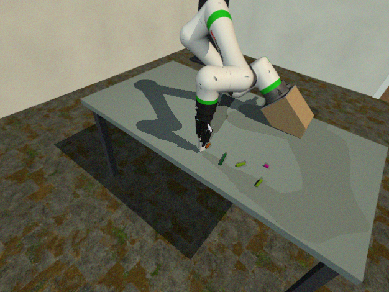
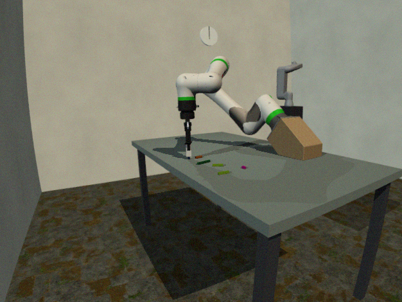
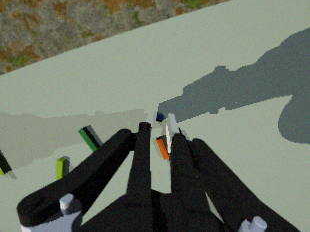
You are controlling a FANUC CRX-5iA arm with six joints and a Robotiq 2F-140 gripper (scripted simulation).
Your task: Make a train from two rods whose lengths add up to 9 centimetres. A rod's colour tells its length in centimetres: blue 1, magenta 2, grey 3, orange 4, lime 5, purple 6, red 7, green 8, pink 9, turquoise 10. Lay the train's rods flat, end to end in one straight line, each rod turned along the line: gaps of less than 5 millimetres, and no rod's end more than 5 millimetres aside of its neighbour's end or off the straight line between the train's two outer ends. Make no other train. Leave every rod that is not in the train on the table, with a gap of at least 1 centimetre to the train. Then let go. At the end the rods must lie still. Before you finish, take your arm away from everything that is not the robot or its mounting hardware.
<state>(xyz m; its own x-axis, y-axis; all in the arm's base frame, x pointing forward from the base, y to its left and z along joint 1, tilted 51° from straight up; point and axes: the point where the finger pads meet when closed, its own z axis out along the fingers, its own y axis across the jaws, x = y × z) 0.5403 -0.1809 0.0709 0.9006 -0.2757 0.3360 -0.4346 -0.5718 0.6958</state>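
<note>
My hand is 5 cm above the blue rod. The rest, counted from my hand: orange rod (5 cm below, 5 cm behind, 1 cm to the left); magenta rod (32 cm to the left, 12 cm behind, 5 cm below); green rod (12 cm to the left, 5 cm below, 2 cm behind).
</note>
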